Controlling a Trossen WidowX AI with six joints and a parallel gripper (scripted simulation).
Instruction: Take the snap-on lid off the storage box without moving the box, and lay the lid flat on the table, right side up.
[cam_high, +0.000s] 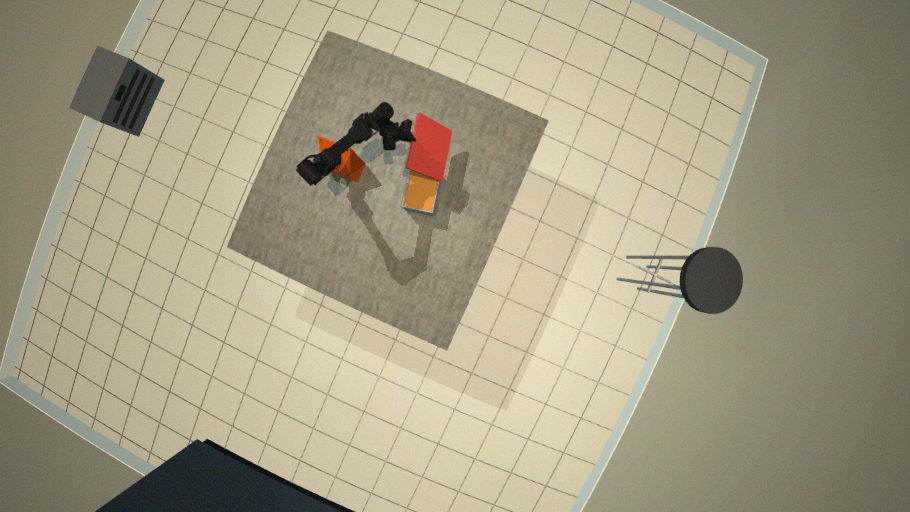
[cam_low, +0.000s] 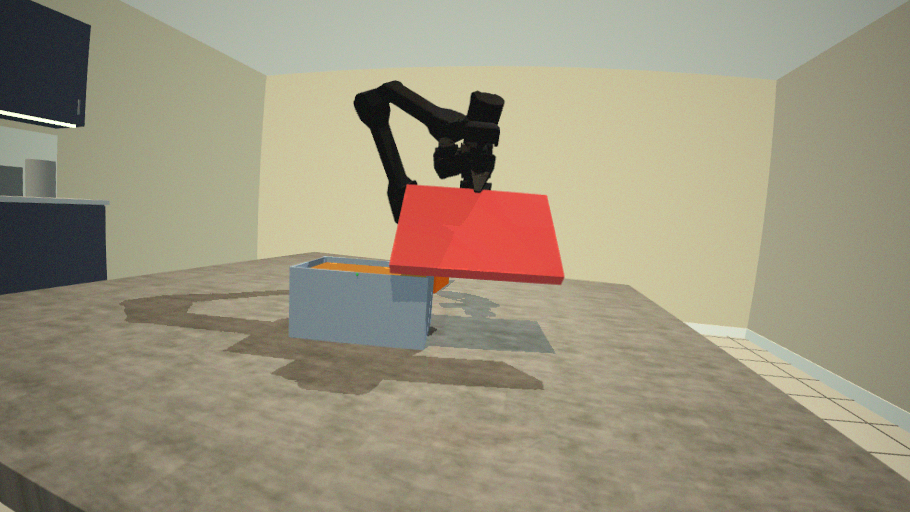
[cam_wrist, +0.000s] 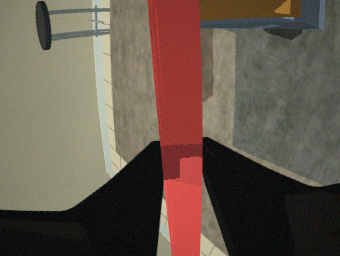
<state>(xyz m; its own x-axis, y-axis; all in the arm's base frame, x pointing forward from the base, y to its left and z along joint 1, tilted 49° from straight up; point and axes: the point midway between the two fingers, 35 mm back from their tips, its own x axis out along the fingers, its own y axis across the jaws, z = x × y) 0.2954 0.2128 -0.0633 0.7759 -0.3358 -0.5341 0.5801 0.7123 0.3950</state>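
Right now my gripper tip is 60 mm short of the red lid, 50 mm above it and 20 mm to the right of it. Round my gripper tip: blue-grey storage box 180 mm below, 150 mm to the right, 90 mm ahead.
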